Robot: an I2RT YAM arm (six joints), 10 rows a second.
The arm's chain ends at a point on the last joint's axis. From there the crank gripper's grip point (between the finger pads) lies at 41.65 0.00 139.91 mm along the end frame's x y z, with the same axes.
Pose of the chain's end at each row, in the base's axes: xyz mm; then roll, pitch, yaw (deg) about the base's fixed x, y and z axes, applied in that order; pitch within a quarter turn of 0, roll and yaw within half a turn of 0:
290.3, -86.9, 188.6, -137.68, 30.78, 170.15
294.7, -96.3, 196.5, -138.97, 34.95, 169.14
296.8, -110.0, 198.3, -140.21, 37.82, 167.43
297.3, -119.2, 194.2, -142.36, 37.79, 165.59
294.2, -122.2, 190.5, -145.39, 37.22, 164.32
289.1, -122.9, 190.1, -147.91, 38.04, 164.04
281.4, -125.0, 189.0, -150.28, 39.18, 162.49
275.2, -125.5, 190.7, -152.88, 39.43, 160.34
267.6, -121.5, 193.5, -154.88, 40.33, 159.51
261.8, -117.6, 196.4, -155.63, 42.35, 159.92
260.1, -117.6, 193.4, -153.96, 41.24, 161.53
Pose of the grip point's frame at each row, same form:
291.1, -182.6, 78.4, -137.68, 30.78, 170.15
303.2, -191.5, 86.1, -138.97, 34.95, 169.14
309.5, -204.6, 87.8, -140.21, 37.82, 167.43
309.9, -210.7, 81.1, -142.36, 37.79, 165.59
307.9, -208.6, 73.6, -145.39, 37.22, 164.32
307.4, -205.4, 71.1, -147.91, 38.04, 164.04
302.9, -204.5, 68.5, -150.28, 39.18, 162.49
297.9, -201.3, 68.1, -152.88, 39.43, 160.34
293.9, -194.7, 70.0, -154.88, 40.33, 159.51
293.7, -190.7, 74.2, -155.63, 42.35, 159.92
289.5, -192.2, 71.4, -153.96, 41.24, 161.53

